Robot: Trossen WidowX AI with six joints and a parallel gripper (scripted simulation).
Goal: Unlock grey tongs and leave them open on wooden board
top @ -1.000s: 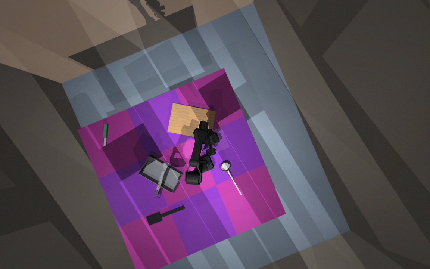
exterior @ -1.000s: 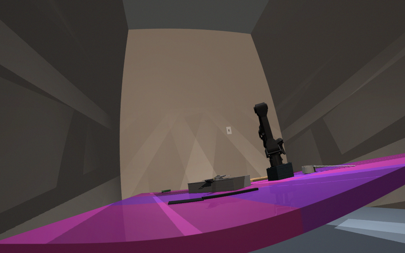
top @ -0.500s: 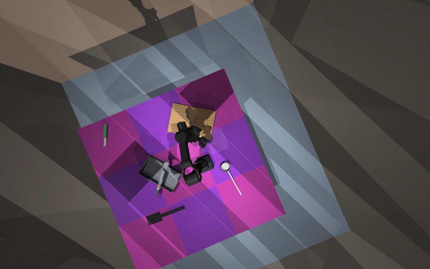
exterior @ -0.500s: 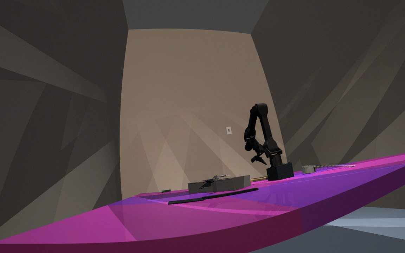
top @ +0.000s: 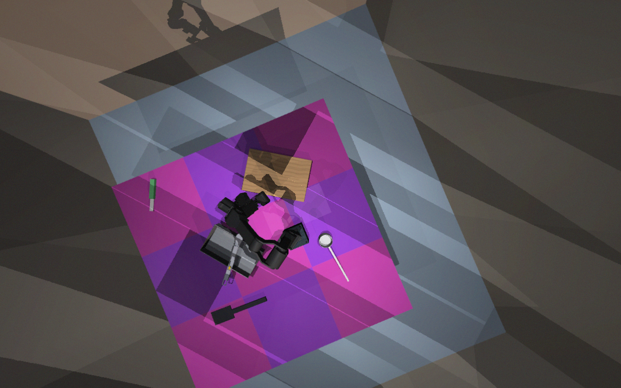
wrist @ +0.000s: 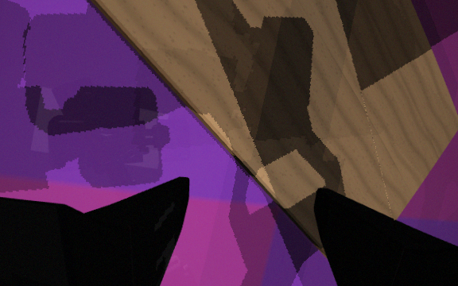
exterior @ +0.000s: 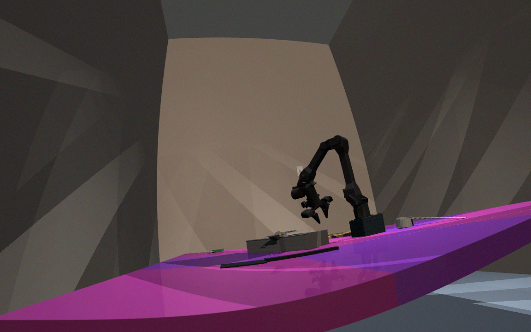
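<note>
The yellow lock piece lies 340 mm ahead of my gripper tip, 240 mm to the left of it and 40 mm below it. Also, from my gripper tip: roasting tin (290 mm ahead, 170 mm to the left, 70 mm below); wooden board (120 mm behind, 90 mm below, 80 mm to the right); black spatula (470 mm to the left, 450 mm ahead, 100 mm below).
</note>
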